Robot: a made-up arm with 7 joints. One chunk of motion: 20 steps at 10 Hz.
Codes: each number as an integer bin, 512 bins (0 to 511) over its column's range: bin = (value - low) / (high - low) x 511, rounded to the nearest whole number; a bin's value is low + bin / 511 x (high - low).
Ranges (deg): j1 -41..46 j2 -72..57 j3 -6..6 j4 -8..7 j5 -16..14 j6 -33..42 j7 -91..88
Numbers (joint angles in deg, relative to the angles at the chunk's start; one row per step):
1: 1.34 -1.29 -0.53 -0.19 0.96 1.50 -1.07
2: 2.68 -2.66 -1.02 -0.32 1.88 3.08 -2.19
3: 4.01 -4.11 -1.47 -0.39 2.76 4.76 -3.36
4: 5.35 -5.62 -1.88 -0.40 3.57 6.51 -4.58
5: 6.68 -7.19 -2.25 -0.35 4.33 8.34 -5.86
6: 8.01 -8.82 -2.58 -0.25 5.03 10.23 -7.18
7: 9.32 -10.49 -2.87 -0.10 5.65 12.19 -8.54
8: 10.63 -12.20 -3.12 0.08 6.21 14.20 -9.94
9: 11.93 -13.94 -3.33 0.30 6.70 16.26 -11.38
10: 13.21 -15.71 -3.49 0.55 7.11 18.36 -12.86
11: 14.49 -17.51 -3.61 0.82 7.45 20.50 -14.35
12: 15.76 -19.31 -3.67 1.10 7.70 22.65 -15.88
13: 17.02 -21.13 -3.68 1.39 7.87 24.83 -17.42
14: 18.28 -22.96 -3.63 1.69 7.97 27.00 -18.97
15: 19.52 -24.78 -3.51 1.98 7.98 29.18 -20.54
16: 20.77 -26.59 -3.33 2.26 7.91 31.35 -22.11
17: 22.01 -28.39 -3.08 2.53 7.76 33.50 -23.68
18: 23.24 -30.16 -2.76 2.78 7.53 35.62 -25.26
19: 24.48 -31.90 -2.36 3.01 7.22 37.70 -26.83
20: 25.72 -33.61 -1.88 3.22 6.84 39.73 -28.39
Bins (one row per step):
1: 249 280 233 266 289 235 257
2: 257 275 212 262 305 246 254
3: 264 269 193 259 320 257 250
4: 272 263 175 259 333 269 247
5: 280 257 160 261 346 282 243
6: 288 250 146 264 358 295 239
7: 296 244 133 269 369 308 235
8: 303 237 123 275 378 322 231
9: 311 230 114 283 387 336 227
10: 318 223 107 291 394 350 223
11: 326 216 102 300 399 365 219
12: 333 209 99 310 404 379 214
13: 341 202 99 320 407 394 210
14: 348 194 101 330 408 409 206
15: 355 187 106 340 408 424 201
16: 363 180 114 350 407 438 197
17: 370 173 124 359 405 453 192
18: 377 166 138 367 401 468 188
19: 385 159 155 375 396 482 183
20: 392 152 175 382 389 496 179

